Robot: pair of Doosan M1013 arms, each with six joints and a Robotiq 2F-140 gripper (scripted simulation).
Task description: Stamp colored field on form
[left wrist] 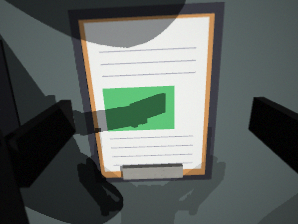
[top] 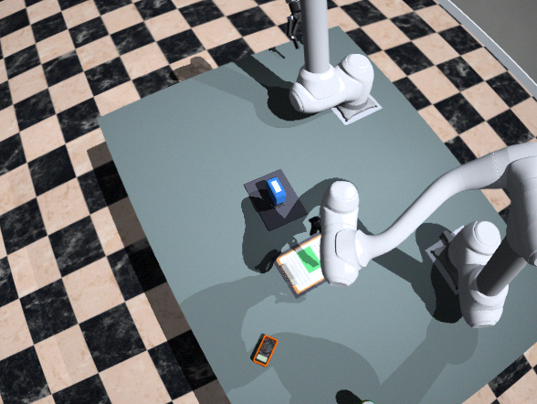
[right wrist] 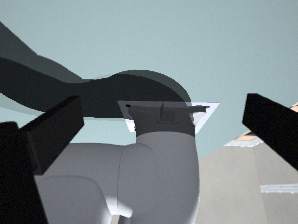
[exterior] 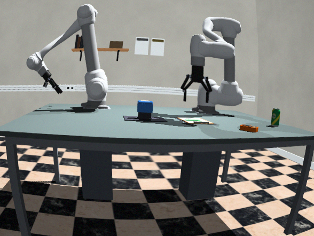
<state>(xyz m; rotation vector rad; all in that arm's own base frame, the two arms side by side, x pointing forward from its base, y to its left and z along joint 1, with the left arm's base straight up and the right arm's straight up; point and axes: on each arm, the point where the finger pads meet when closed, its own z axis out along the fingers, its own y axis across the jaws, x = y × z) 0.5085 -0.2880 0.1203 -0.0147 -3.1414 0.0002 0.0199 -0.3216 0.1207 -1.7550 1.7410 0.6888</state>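
Note:
My left gripper is now 3 cm short of the blue stamp, 31 cm to the left of it and 7 cm above it. Round my left hand: dark mat 3 cm ahead, 31 cm to the right, 12 cm below; green can 14 cm ahead, 57 cm to the left, 6 cm below; orange multimeter 34 cm ahead, 22 cm to the left, 11 cm below.

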